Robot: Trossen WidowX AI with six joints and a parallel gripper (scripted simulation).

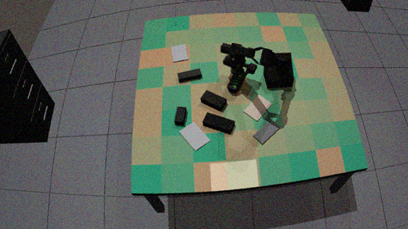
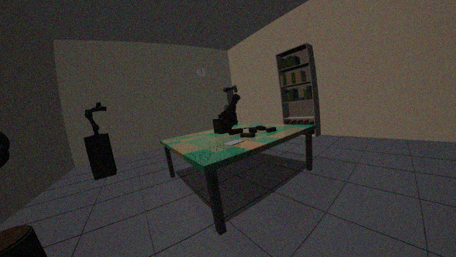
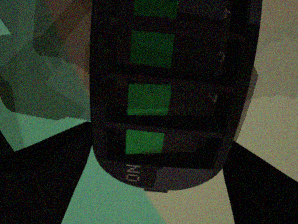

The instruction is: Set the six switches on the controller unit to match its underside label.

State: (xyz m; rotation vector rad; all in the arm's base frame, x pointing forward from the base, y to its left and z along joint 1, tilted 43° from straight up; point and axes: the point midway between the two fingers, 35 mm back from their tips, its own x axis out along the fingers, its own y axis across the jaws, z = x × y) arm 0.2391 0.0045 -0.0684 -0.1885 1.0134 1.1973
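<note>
Right now my gripper tip is 170 mm short of the module, 160 mm to the right of it and 10 mm above it.
</note>
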